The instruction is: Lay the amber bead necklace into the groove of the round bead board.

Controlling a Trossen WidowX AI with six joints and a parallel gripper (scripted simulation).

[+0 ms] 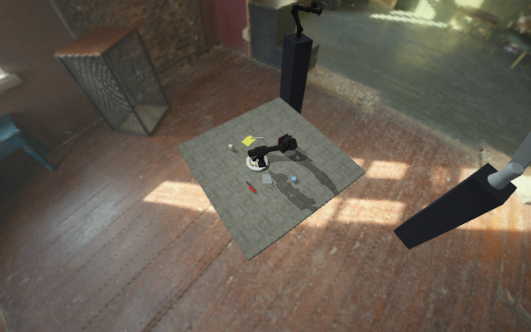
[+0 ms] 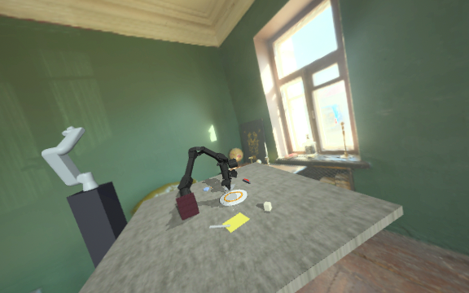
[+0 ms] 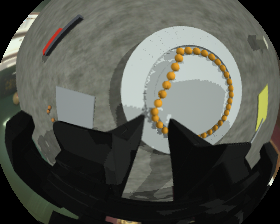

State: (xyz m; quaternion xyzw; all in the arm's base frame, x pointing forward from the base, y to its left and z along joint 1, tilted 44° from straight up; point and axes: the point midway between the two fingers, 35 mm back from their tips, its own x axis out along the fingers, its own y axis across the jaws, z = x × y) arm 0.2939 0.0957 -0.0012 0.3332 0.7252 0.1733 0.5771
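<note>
Now: gripper tip 60 mm to the left of the board, 40 mm above it and 10 mm short of it. The rest, counted from my gripper tip: red tool: 180 mm ahead, 160 mm to the left, 40 mm below; then grey square: 150 mm to the left, 40 mm below, 20 mm ahead; then small blue piece: 270 mm to the left, 180 mm behind, 40 mm below.
</note>
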